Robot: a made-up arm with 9 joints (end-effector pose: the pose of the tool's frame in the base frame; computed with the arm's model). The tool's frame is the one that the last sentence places.
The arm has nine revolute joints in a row. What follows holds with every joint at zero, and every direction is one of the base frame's.
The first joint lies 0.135 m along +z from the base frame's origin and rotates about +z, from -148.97 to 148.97 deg.
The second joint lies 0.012 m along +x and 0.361 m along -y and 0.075 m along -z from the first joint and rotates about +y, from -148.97 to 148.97 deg.
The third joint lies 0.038 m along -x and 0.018 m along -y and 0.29 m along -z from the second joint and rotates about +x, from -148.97 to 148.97 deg.
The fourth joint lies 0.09 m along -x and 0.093 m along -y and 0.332 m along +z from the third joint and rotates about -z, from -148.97 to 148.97 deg.
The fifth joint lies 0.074 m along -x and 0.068 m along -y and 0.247 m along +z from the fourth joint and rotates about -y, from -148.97 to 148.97 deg.
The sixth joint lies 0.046 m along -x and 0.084 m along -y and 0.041 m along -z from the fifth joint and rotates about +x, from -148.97 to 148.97 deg.
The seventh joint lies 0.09 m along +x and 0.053 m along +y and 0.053 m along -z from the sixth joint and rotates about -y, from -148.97 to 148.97 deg.
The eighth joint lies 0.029 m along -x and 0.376 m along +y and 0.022 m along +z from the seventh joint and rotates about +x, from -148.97 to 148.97 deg.
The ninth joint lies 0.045 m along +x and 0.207 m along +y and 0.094 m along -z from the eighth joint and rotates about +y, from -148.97 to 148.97 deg.
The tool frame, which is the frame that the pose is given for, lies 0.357 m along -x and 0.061 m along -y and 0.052 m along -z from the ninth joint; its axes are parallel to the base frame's.
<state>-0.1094 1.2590 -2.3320 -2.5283 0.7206 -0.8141 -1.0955 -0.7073 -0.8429</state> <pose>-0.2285 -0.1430 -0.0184 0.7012 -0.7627 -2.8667</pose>
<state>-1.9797 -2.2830 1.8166 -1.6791 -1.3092 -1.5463 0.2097 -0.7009 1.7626</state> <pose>-0.8222 -0.6533 0.8612 2.0495 -0.1533 1.5182</pose>
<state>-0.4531 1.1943 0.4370 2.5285 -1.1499 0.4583 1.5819 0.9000 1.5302</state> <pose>0.0023 -0.9439 0.0928 -0.1514 0.1794 -2.8740</pose>
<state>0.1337 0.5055 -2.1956 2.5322 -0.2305 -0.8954 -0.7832 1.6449 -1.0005</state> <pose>0.2951 -0.0862 -0.0003 2.4585 0.0793 -2.9818</pose>
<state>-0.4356 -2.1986 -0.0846 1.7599 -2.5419 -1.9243 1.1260 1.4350 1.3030</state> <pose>-0.3121 -0.1918 -0.6147 -0.2919 0.3737 1.6658</pose>
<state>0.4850 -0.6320 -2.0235 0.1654 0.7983 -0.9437 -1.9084 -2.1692 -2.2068</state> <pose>-0.1042 0.1878 0.0316 -2.3659 0.5955 -0.4114</pose>
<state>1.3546 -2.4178 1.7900 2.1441 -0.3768 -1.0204 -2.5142 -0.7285 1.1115</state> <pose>0.3093 0.1582 0.4150 2.4286 0.0414 -0.5071</pose>
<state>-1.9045 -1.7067 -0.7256 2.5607 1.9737 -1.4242 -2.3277 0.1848 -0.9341</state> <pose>-0.1379 0.6554 -0.4833 -1.0695 0.4303 -0.9428</pose>
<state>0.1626 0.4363 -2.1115 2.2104 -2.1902 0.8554 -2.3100 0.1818 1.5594</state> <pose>0.1339 -0.0438 -0.2026 1.9944 -0.6485 2.6544</pose>
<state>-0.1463 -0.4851 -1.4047 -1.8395 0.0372 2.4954 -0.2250 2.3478 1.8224</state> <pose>0.1661 0.3061 -0.0329 -2.7567 -0.2767 -0.2803</pose>
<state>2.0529 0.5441 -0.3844 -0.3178 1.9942 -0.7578 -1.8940 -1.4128 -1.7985</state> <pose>0.2950 0.3886 0.2330 -1.1856 0.0222 -2.7986</pose>
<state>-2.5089 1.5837 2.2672 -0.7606 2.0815 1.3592 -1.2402 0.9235 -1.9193</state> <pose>0.3815 0.6620 0.9089 2.1763 0.7582 1.1608</pose>
